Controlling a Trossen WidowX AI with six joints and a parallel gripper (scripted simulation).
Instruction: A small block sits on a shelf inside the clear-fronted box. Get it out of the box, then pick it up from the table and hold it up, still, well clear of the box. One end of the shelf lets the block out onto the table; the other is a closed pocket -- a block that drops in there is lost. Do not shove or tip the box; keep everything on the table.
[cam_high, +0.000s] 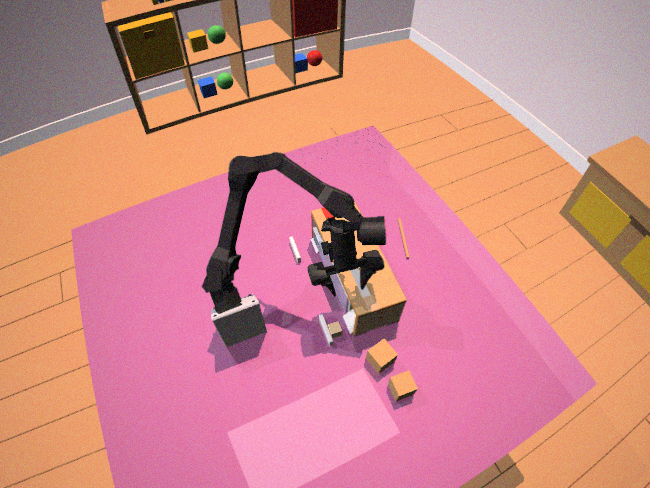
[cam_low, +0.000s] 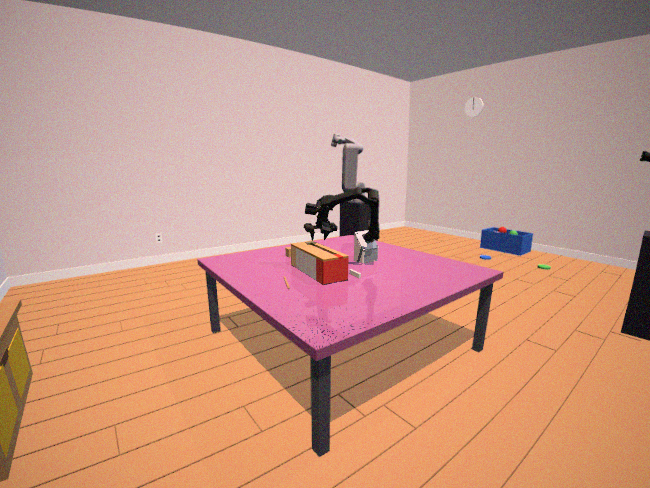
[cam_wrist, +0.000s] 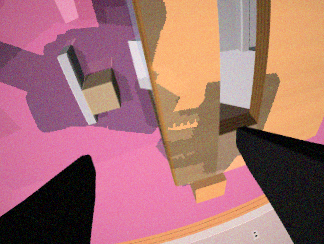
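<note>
Now: the tan block 13 cm below my gripper tip, 5 cm behind it and 3 cm to the right of it. Also, from my gripper tip: thin stick: 32 cm ahead, 15 cm to the left, 14 cm below; then long wooden box: 11 cm to the left, 8 cm below, 6 cm ahead.
</note>
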